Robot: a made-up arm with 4 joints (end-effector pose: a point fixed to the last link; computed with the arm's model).
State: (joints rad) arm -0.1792 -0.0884 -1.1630 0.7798
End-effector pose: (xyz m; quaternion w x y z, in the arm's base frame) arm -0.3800 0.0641 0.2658 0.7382 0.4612 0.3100 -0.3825
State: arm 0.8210 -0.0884 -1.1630 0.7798
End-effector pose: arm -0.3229 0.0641 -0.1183 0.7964 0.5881 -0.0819 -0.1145
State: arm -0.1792 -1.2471 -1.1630 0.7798
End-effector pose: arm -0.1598 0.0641 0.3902 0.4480 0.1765 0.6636 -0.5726
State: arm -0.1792 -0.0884 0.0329 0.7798
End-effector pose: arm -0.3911 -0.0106 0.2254 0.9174 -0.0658 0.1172 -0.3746
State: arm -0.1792 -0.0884 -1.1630 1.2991
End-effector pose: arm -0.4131 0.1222 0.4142 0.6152 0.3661 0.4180 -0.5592
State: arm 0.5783 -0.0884 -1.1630 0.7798
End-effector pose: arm -0.3721 0.0641 -0.0335 0.8005 0.5699 0.0151 -0.1849
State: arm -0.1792 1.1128 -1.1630 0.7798
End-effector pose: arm -0.3479 0.0641 0.0067 0.7842 0.5966 -0.1614 -0.0550
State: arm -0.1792 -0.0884 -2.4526 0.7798
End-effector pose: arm -0.3562 0.0475 0.3526 0.2619 0.8457 0.3962 -0.2433
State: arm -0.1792 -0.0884 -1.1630 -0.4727
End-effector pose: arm -0.0520 0.0302 0.0944 0.8223 0.5553 -0.0191 0.1227
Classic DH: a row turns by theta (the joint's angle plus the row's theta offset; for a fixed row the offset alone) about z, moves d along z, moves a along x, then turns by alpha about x. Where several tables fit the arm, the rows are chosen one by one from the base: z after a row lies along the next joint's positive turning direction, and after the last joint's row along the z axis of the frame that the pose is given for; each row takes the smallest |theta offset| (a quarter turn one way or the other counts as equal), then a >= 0, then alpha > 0; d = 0 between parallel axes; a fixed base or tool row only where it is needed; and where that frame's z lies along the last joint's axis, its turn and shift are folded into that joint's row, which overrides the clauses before.
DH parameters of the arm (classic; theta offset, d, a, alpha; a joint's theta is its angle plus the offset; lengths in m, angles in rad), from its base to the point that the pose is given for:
base (fixed): 0 0.126 0 1.5708
joint 1: -0.0112 0 -0.178 0
joint 2: -1.5596 0.004 -0.082 1.5708
joint 3: -1.5708 -0.014 0.203 -1.5708
joint 4: 0.0789 0 -0.317 3.1416
tool (fixed): -1.4918 -0.076 0 0

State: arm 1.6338 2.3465 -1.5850 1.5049
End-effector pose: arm 0.4276 0.0691 -0.0204 0.2358 0.2265 -0.6663 0.6702
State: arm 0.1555 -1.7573 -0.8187 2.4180
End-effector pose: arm 0.1925 0.3633 0.2656 0.0412 0.5179 -0.4923 0.6984
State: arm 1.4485 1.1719 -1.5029 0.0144
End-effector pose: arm 0.0075 0.0642 -0.0273 0.1930 0.1809 -0.7048 0.6583
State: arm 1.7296 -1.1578 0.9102 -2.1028
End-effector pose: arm 0.4045 0.1457 -0.0855 0.5353 -0.4292 0.2404 0.6866
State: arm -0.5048 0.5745 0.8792 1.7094
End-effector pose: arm -0.4374 0.1106 0.0182 0.5825 -0.2554 -0.3415 -0.6919
